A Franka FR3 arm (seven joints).
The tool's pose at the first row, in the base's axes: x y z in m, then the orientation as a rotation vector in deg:
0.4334 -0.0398 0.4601 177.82 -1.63 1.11
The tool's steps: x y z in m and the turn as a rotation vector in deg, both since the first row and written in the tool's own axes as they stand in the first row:
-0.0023 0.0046 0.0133 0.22 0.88 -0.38
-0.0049 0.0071 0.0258 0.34 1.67 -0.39
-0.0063 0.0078 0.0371 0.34 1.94 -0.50
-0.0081 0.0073 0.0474 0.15 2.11 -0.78
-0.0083 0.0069 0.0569 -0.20 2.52 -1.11
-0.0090 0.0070 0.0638 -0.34 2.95 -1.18
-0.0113 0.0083 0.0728 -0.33 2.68 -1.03
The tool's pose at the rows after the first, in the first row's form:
0.4312 -0.0449 0.4470 178.02 -1.01 2.47
0.4287 -0.0478 0.4345 178.11 -0.97 3.70
0.4274 -0.0489 0.4232 178.10 -0.80 4.12
0.4257 -0.0487 0.4129 177.90 -0.36 4.37
0.4257 -0.0487 0.4034 177.53 0.16 4.98
0.4250 -0.0491 0.3965 177.37 0.28 5.64
0.4228 -0.0507 0.3875 177.39 0.04 5.22

